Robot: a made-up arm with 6 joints. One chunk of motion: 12 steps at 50 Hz.
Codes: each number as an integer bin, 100 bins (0 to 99) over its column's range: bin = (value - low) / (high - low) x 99, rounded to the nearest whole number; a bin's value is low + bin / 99 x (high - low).
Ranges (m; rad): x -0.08..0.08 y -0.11..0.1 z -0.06..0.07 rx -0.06..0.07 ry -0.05..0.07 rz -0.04..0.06
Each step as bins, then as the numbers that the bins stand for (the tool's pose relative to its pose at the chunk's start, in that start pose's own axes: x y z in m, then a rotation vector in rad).
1 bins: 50 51 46 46 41 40
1 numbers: 0.0008 -0.0018 0.0004 0.0004 -0.0003 0.0004
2 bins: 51 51 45 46 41 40
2 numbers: 0.0024 -0.0018 -0.0009 0.0004 -0.0003 0.0004
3 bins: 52 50 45 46 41 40
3 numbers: 0.0040 -0.0039 -0.0009 0.0004 -0.0003 0.0004
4 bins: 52 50 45 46 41 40
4 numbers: 0.0040 -0.0039 -0.0009 0.0004 -0.0003 0.0004
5 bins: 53 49 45 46 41 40
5 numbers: 0.0057 -0.0061 -0.0009 0.0004 -0.0003 0.0004
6 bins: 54 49 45 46 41 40
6 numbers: 0.0073 -0.0061 -0.0009 0.0004 -0.0003 0.0004
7 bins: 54 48 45 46 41 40
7 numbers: 0.0073 -0.0082 -0.0009 0.0004 -0.0003 0.0004
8 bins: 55 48 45 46 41 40
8 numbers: 0.0089 -0.0082 -0.0009 0.0004 -0.0003 0.0004
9 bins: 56 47 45 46 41 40
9 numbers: 0.0105 -0.0103 -0.0009 0.0004 -0.0003 0.0004
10 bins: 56 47 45 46 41 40
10 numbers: 0.0105 -0.0103 -0.0009 0.0004 -0.0003 0.0004
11 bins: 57 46 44 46 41 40
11 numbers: 0.0121 -0.0124 -0.0022 0.0004 -0.0003 0.0004
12 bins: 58 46 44 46 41 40
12 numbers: 0.0137 -0.0124 -0.0022 0.0004 -0.0003 0.0004
